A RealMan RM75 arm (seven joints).
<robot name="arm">
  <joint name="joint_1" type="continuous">
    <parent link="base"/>
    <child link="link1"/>
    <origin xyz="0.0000 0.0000 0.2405"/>
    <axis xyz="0 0 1"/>
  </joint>
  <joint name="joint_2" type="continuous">
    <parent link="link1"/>
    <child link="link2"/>
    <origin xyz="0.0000 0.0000 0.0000" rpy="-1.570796 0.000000 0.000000"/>
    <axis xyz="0 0 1"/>
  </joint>
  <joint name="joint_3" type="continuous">
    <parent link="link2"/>
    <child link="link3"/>
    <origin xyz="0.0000 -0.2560 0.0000" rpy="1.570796 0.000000 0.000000"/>
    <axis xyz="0 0 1"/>
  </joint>
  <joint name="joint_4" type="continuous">
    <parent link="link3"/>
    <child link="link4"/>
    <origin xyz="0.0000 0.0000 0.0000" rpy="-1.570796 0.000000 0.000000"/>
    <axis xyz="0 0 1"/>
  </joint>
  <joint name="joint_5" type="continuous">
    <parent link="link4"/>
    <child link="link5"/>
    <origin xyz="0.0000 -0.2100 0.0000" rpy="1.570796 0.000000 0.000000"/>
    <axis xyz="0 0 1"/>
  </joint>
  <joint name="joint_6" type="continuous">
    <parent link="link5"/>
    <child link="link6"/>
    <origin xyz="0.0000 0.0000 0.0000" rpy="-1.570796 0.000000 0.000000"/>
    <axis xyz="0 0 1"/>
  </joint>
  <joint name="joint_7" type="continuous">
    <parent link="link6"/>
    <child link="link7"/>
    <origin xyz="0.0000 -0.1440 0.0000" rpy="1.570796 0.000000 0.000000"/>
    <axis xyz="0 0 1"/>
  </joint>
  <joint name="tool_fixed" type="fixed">
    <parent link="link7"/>
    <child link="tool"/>
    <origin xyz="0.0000 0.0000 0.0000"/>
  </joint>
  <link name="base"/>
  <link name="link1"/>
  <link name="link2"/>
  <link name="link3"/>
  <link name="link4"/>
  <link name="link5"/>
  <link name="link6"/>
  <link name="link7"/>
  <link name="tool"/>
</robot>
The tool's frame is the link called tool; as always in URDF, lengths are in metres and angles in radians. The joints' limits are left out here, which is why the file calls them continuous.
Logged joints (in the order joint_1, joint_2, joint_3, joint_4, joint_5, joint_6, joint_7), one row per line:
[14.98, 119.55, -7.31, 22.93, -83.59, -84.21, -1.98]
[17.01, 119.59, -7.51, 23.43, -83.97, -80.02, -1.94]
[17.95, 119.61, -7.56, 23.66, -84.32, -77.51, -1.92]
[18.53, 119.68, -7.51, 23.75, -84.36, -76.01, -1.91]
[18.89, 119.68, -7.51, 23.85, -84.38, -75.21, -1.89]
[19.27, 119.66, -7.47, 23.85, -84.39, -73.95, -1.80]
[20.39, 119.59, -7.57, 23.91, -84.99, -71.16, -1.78]
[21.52, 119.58, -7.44, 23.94, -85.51, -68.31, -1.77]
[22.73, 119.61, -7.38, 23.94, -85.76, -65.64, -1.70]
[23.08, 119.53, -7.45, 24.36, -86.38, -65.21, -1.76]
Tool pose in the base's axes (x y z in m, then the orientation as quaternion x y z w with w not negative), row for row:
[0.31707, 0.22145, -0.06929, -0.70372, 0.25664, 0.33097, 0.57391]
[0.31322, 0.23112, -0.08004, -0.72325, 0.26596, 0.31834, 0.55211]
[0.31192, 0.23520, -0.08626, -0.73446, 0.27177, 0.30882, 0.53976]
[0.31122, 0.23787, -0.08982, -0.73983, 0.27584, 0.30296, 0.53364]
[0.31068, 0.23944, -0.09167, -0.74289, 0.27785, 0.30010, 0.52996]
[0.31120, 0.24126, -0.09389, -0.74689, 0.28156, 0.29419, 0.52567]
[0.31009, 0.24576, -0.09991, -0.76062, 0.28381, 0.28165, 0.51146]
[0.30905, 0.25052, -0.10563, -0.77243, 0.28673, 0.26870, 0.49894]
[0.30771, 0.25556, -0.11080, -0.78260, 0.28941, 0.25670, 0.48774]
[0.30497, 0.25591, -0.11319, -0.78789, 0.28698, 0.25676, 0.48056]
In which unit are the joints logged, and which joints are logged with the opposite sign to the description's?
The joints are logged in degrees. Opposite sign: none.
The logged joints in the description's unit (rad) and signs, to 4 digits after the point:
[0.2615, 2.0865, -0.1276, 0.4002, -1.4589, -1.4697, -0.0346]
[0.2969, 2.0872, -0.1311, 0.4089, -1.4656, -1.3966, -0.0339]
[0.3133, 2.0876, -0.1319, 0.4129, -1.4717, -1.3528, -0.0335]
[0.3234, 2.0888, -0.1311, 0.4145, -1.4724, -1.3266, -0.0333]
[0.3297, 2.0888, -0.1311, 0.4163, -1.4727, -1.3127, -0.0330]
[0.3363, 2.0885, -0.1304, 0.4163, -1.4729, -1.2907, -0.0314]
[0.3559, 2.0872, -0.1321, 0.4173, -1.4834, -1.2420, -0.0311]
[0.3756, 2.0871, -0.1299, 0.4178, -1.4924, -1.1922, -0.0309]
[0.3967, 2.0876, -0.1288, 0.4178, -1.4968, -1.1456, -0.0297]
[0.4028, 2.0862, -0.1300, 0.4252, -1.5076, -1.1381, -0.0307]

